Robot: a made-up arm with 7 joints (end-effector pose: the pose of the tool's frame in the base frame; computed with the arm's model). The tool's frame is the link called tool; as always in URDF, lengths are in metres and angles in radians.
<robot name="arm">
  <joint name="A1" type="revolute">
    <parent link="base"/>
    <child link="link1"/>
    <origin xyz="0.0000 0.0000 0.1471"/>
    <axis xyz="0 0 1"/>
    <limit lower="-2.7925" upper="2.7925" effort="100" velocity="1.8"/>
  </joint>
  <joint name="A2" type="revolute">
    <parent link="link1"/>
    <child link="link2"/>
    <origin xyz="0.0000 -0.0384 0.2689"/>
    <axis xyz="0 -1 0"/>
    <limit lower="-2.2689" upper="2.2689" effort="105" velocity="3"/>
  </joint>
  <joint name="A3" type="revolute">
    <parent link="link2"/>
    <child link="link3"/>
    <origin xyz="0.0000 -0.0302 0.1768"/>
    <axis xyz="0 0 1"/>
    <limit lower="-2.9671" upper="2.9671" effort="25" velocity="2.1"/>
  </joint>
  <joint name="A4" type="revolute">
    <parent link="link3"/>
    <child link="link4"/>
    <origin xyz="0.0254 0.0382 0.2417"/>
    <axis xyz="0 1 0"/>
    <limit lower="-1.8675" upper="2.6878" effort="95" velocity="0.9"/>
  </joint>
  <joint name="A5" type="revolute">
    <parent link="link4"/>
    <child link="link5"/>
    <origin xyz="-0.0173 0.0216 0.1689"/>
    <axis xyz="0 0 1"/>
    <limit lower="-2.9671" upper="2.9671" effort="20" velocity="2.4"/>
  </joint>
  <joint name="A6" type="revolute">
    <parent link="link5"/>
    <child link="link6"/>
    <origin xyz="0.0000 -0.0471 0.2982"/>
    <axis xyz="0 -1 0"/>
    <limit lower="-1.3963" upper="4.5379" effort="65" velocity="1.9"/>
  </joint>
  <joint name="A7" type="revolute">
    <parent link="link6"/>
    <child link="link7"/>
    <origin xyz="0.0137 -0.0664 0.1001"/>
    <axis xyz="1 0 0"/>
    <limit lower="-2.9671" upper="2.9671" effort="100" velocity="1.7"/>
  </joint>
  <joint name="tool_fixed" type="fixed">
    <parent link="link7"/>
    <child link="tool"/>
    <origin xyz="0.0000 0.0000 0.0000" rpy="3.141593 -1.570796 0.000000"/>
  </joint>
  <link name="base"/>
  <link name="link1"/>
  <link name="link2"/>
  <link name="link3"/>
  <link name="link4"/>
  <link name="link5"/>
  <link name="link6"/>
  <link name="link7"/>
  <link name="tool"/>
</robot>
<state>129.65 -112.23 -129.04 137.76 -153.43 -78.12 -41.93</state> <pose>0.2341 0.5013 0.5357 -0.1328 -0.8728 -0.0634 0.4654</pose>
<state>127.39 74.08 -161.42 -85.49 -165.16 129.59 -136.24</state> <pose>0.3153 -0.2023 0.9587 -0.0827 0.2181 -0.9649 0.1210</pose>
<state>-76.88 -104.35 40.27 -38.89 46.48 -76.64 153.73</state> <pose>0.0685 -0.8953 0.3589 -0.0101 0.7984 0.5391 0.2679</pose>
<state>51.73 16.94 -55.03 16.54 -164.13 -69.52 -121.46</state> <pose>-0.0816 -0.1191 1.3425 0.9096 -0.3420 -0.2355 0.0137</pose>
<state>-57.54 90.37 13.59 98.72 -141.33 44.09 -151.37</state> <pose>0.0045 0.4529 0.9277 0.2250 -0.1502 -0.9584 0.0915</pose>
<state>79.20 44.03 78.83 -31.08 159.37 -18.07 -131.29</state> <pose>0.1545 -0.8268 0.8923 0.7176 0.6327 0.2442 0.1582</pose>
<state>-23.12 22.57 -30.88 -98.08 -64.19 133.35 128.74</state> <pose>-0.2232 0.2987 0.5065 -0.3280 0.7918 0.3966 0.3288</pose>
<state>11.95 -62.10 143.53 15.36 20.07 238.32 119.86</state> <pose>0.5825 0.2055 0.9302 0.8199 0.5344 -0.1910 0.0750</pose>
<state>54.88 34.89 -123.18 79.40 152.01 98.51 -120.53</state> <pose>0.2414 -0.6197 0.6241 0.3468 -0.7282 0.5896 0.0415</pose>
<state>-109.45 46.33 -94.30 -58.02 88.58 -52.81 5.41</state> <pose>0.4116 0.3239 1.0757 0.2859 -0.6001 -0.0258 0.7466</pose>
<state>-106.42 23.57 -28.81 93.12 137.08 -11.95 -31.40</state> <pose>-0.3101 -0.3277 0.9764 -0.3576 0.0657 -0.9278 0.0836</pose>
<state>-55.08 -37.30 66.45 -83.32 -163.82 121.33 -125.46</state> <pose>-0.2652 -0.2348 1.0235 0.3555 0.0296 -0.8050 0.4741</pose>
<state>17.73 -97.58 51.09 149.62 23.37 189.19 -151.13</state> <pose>0.0492 0.0660 0.2560 0.2803 0.9110 0.2765 0.1224</pose>
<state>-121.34 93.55 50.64 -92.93 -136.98 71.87 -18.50</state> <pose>-0.0931 0.4485 -0.0708 -0.7902 -0.2860 0.4602 0.2863</pose>
